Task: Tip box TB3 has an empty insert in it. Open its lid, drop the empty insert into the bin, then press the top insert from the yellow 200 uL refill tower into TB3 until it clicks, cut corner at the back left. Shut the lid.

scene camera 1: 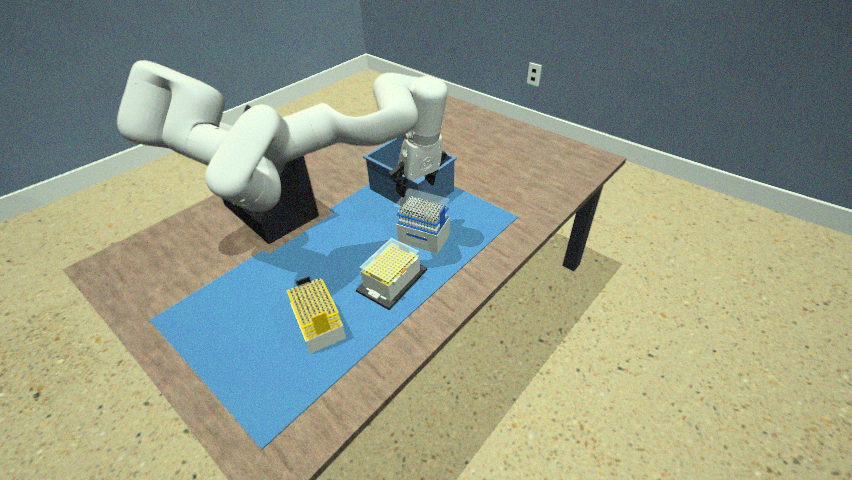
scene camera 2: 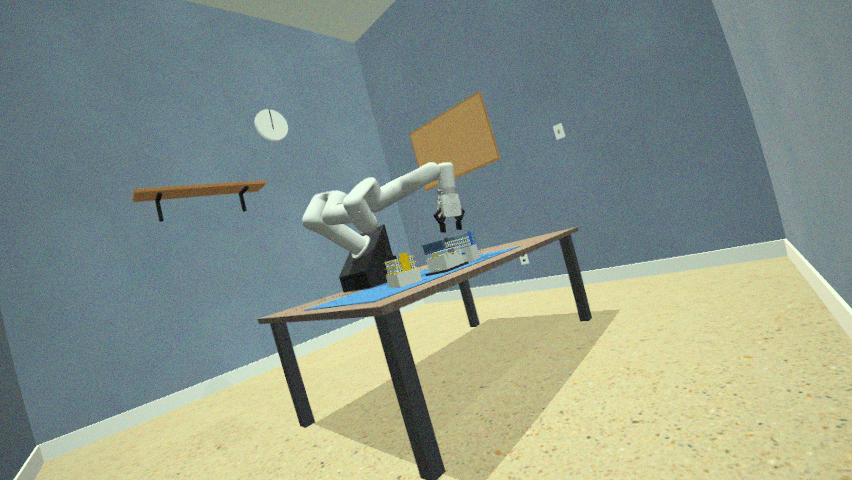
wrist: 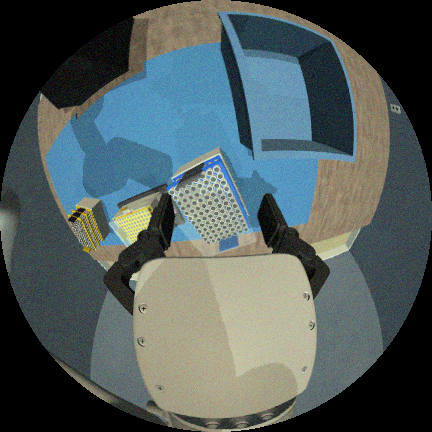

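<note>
The tip box [scene camera 1: 390, 273] [scene camera 2: 444, 261] [wrist: 134, 225], taken as TB3, stands on a dark base, its clear lid down over a yellow insert; no label is readable. The yellow refill tower [scene camera 1: 315, 313] [scene camera 2: 403, 275] [wrist: 87, 227] stands to its left, with stacked inserts of tips. The blue bin [scene camera 1: 382, 178] [wrist: 302, 154] is at the back, with no insert visible inside in the wrist view. My gripper [scene camera 1: 415, 182] [scene camera 2: 450, 226] [wrist: 217, 203] is open and empty, high above the blue-trimmed rack. In the wrist view its left finger overlaps the tip box's edge.
The blue-trimmed rack [scene camera 1: 422, 223] [scene camera 2: 471, 247] [wrist: 210, 205] holds tall tips and stands between the tip box and the bin; a clear cover shows around its top. The blue mat [scene camera 1: 238, 357] [wrist: 195, 75] lies beneath the boxes. The black robot base [scene camera 1: 298, 202] [wrist: 90, 60] stands behind the mat.
</note>
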